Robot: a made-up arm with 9 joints. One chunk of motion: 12 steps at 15 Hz.
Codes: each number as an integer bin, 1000 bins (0 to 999) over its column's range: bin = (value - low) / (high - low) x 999, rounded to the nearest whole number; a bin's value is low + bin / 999 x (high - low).
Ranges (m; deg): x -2.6..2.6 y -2.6..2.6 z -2.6..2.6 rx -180..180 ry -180..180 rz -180..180
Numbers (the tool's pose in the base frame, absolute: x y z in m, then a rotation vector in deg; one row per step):
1: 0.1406 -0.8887 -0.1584 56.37 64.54 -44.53
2: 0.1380 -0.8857 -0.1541 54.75 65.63 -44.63
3: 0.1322 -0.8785 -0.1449 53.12 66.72 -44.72
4: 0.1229 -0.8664 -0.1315 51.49 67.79 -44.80
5: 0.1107 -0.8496 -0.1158 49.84 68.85 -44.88
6: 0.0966 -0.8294 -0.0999 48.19 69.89 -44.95
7: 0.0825 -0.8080 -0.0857 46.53 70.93 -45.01
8: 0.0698 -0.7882 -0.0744 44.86 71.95 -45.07
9: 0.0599 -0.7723 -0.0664 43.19 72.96 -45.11
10: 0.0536 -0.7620 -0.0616 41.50 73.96 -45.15
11: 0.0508 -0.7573 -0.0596 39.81 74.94 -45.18
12: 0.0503 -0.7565 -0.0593 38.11 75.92 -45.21
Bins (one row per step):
1: 527 329 469 656 679 376
2: 526 329 470 651 682 376
3: 525 331 472 647 685 375
4: 523 333 474 642 688 375
5: 521 336 477 638 691 375
6: 518 340 480 633 693 375
7: 515 344 483 629 696 375
8: 513 348 485 624 699 374
9: 511 351 487 619 702 374
10: 510 353 488 615 705 374
11: 509 354 488 610 707 374
12: 509 354 488 605 710 374

